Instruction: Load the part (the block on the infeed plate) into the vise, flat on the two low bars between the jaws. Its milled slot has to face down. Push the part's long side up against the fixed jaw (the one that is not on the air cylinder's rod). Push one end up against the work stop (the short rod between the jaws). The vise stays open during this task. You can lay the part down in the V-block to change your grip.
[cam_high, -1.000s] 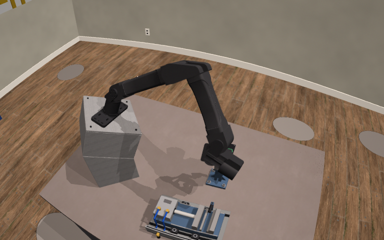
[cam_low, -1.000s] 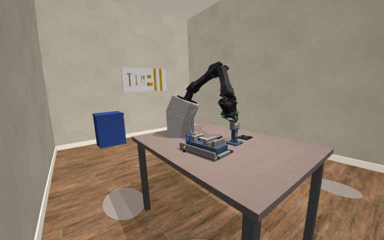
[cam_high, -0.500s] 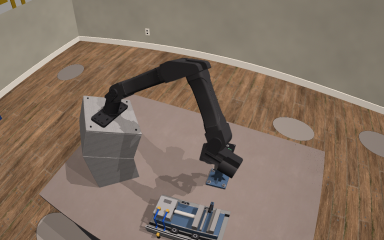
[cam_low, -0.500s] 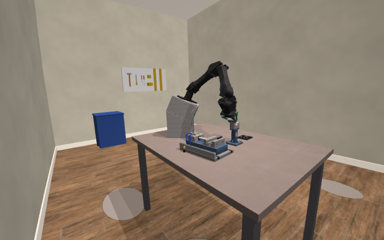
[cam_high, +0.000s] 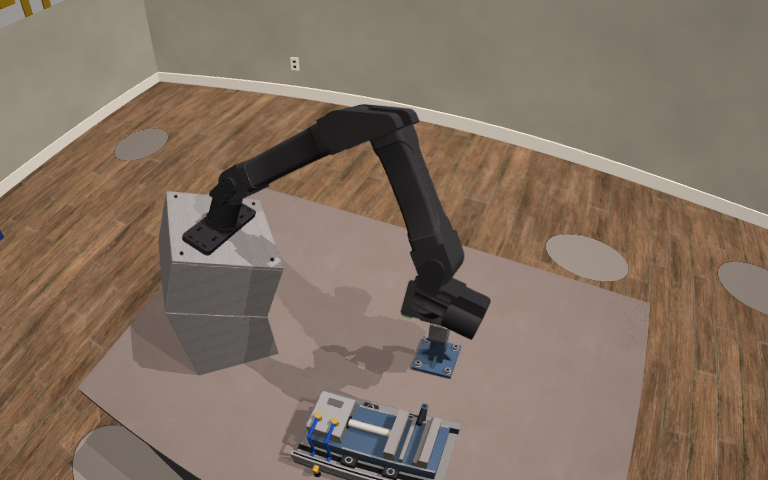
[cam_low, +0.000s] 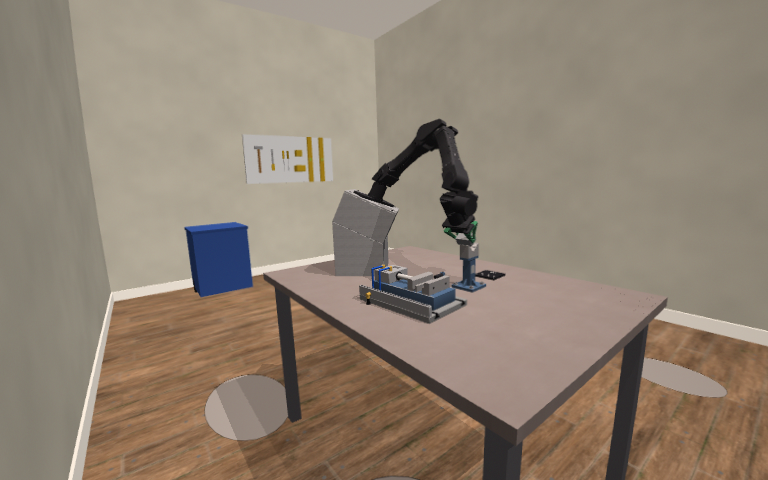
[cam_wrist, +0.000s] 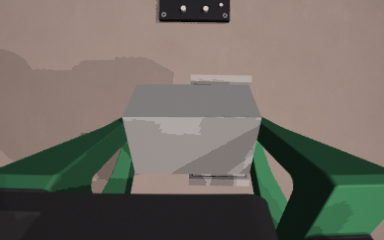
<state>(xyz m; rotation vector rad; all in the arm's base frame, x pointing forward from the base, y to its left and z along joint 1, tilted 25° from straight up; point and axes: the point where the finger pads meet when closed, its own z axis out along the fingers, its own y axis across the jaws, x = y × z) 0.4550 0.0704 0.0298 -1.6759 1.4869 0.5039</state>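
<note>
Now: the part right at my hand. From my hand the other things lie so: black infeed plate (10 mm behind, 180 mm to the left, 170 mm below); work stop rod (50 mm ahead, 200 mm to the right, 80 mm below); piston rod (40 mm behind, 260 mm to the right, 100 mm below).
</note>
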